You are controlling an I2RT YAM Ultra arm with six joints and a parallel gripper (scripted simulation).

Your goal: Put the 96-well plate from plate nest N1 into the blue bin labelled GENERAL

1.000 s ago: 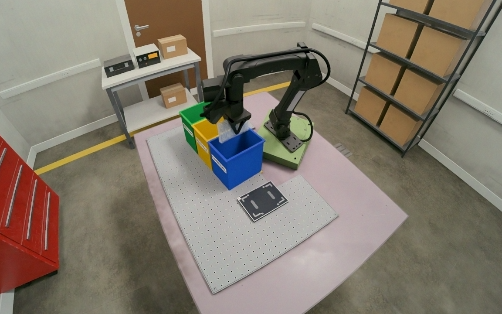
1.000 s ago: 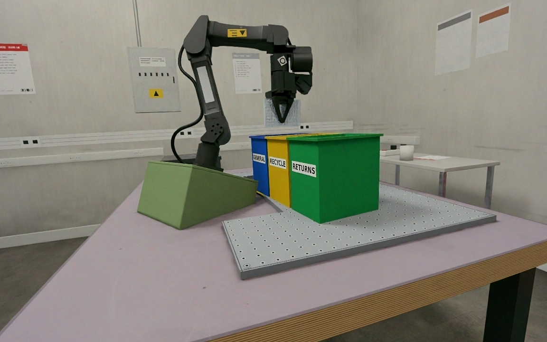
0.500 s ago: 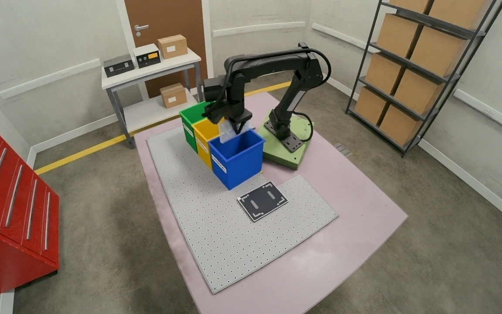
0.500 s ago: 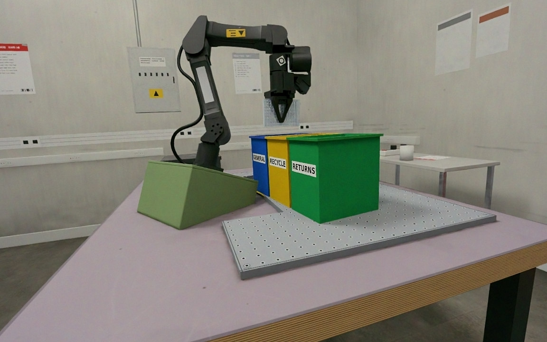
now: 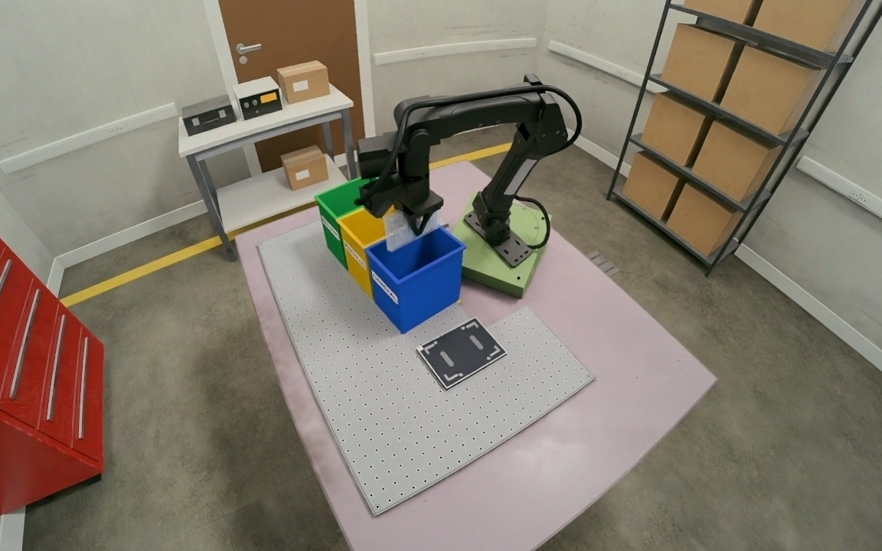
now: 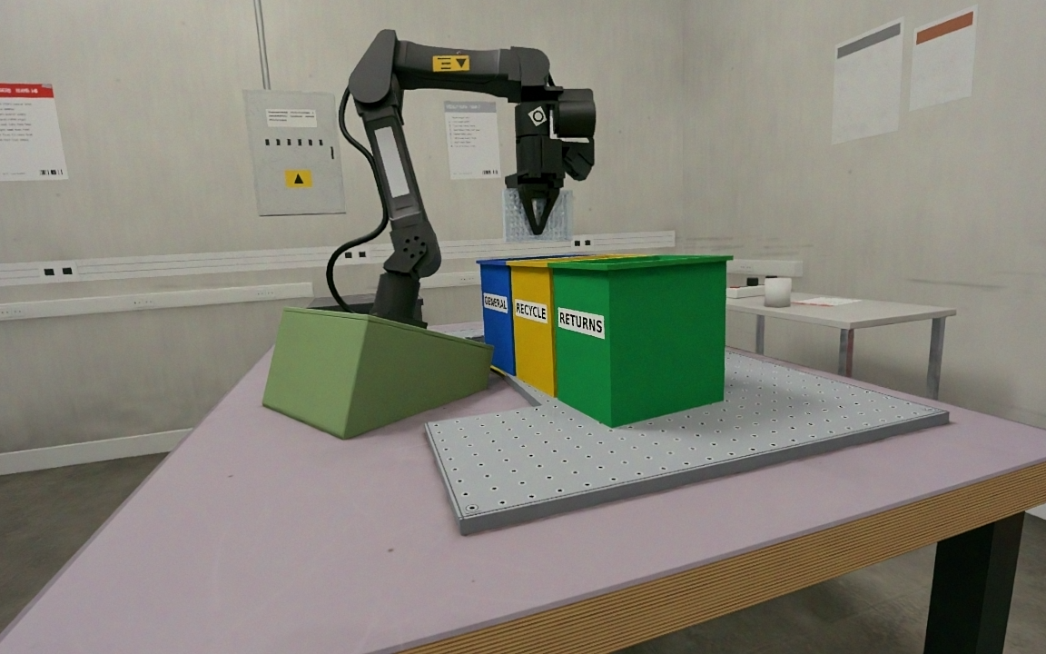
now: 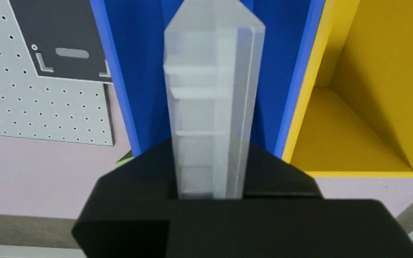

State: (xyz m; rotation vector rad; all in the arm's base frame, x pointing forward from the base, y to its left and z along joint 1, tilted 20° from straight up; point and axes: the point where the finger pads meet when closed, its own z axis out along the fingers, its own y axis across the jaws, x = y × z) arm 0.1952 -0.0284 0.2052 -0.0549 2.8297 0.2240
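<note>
Now: the blue general bin 14 cm below my hand. Round my hand: yellow recycle bin (14 cm below, 13 cm to the right, 1 cm ahead); then 96-well plate (2 cm above, 1 cm ahead); then plate nest N1 (22 cm below, 18 cm to the left, 1 cm ahead).
</note>
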